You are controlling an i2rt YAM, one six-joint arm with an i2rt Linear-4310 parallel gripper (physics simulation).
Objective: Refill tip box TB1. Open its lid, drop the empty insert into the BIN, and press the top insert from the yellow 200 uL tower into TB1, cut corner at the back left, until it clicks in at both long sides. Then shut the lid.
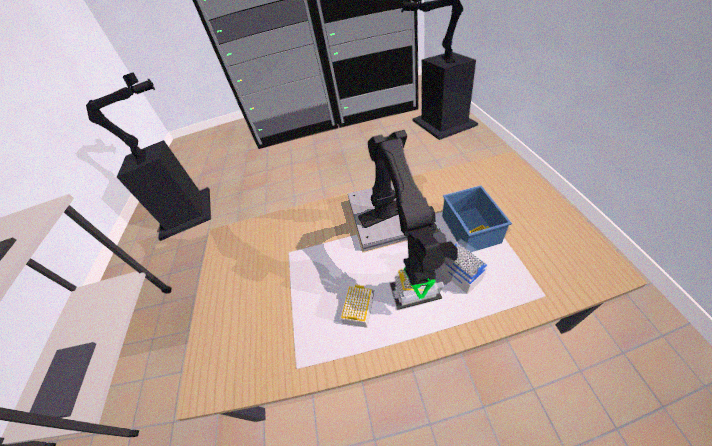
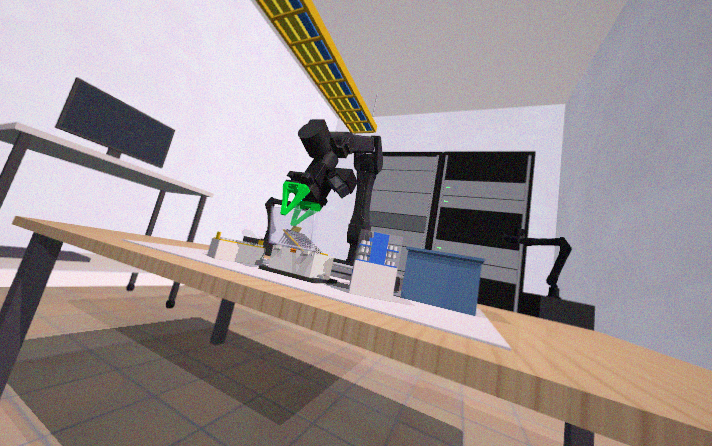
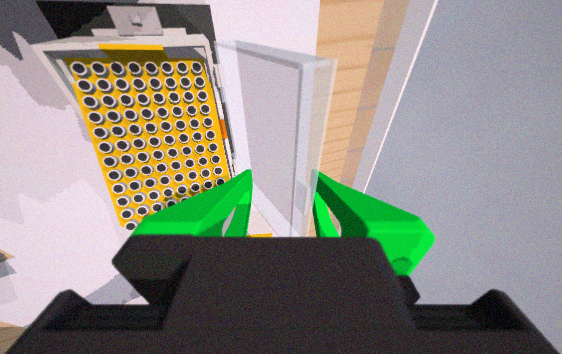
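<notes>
Tip box TB1 [image 1: 416, 297] [image 2: 301, 264] stands on the white mat [image 1: 332, 336] with a yellow insert [image 3: 157, 123] [image 2: 300, 239] full of tips in it. Its clear lid [image 3: 269, 133] [image 2: 278, 230] stands upright, open, at the box's far side. My gripper [image 1: 422, 288] [image 2: 292, 219] [image 3: 281, 177] hangs just above the lid's top edge; its green fingers stand partly apart, one on each side of the lid's line, with nothing gripped between them. The yellow 200 uL tower [image 1: 356, 303] [image 2: 228, 249] stands to the left of TB1. The blue BIN [image 1: 487, 238] [image 2: 440, 279] holds a yellow insert [image 1: 479, 228].
A blue-banded tip tower [image 1: 469, 263] [image 2: 374, 265] stands between TB1 and the bin. The arm's grey base plate [image 1: 378, 230] lies behind the mat. Server racks [image 1: 310, 66] and black pedestals [image 1: 447, 93] stand off the table.
</notes>
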